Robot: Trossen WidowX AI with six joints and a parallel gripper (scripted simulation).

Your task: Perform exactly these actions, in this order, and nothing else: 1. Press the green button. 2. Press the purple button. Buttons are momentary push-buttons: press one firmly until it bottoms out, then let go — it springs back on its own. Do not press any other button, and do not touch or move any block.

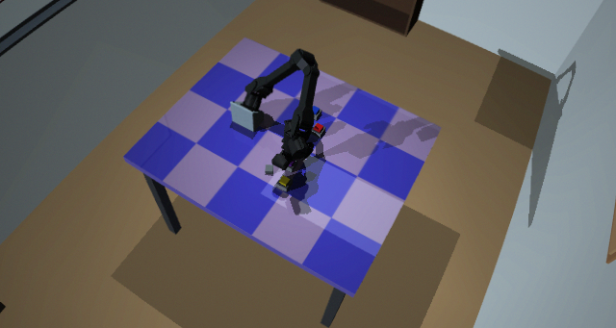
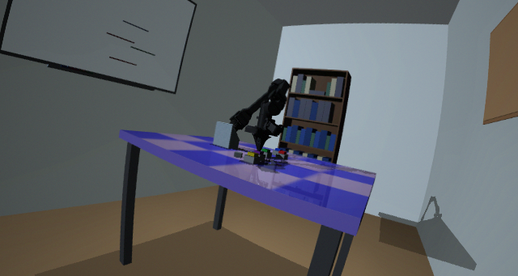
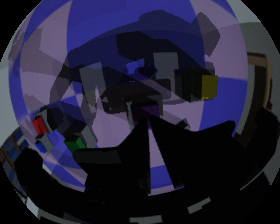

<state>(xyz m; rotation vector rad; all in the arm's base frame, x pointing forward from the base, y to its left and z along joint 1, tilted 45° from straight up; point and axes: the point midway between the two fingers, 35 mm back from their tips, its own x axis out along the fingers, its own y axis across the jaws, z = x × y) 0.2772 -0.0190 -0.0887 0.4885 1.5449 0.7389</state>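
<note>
Right now my gripper tip is 1 cm above the purple button. The rest, counted from my gripper tip: green button (12 cm to the left, 5 cm behind, 1 cm below); small grey block (7 cm to the right, 5 cm behind, 3 cm below); yellow button (8 cm to the right, 4 cm ahead, 1 cm below).
</note>
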